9 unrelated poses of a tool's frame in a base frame.
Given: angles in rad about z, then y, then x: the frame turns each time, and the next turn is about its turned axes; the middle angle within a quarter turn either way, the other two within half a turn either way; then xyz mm.
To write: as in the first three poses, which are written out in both.
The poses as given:
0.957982 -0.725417 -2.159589 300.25 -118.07 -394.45
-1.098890 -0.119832 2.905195 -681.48 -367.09 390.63
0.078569 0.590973 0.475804 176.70 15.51 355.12
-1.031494 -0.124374 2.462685 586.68 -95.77 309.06
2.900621 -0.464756 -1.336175 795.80 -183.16 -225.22
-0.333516 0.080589 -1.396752 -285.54 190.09 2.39
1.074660 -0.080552 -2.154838 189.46 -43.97 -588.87
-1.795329 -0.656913 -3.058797 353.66 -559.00 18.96
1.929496 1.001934 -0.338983 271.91 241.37 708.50
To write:
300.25 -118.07 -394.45 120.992 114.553 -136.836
-681.48 -367.09 390.63 -126.569 164.844 117.209
176.70 15.51 355.12 -38.262 42.425 34.320
586.68 -95.77 309.06 -140.360 140.556 101.260
795.80 -183.16 -225.22 -97.692 78.006 -117.272
-285.54 190.09 2.39 70.080 80.061 -85.312
189.46 -43.97 -588.87 148.529 123.340 -95.527
353.66 -559.00 18.96 -95.126 142.108 -173.879
271.91 241.37 708.50 133.261 59.468 -12.003

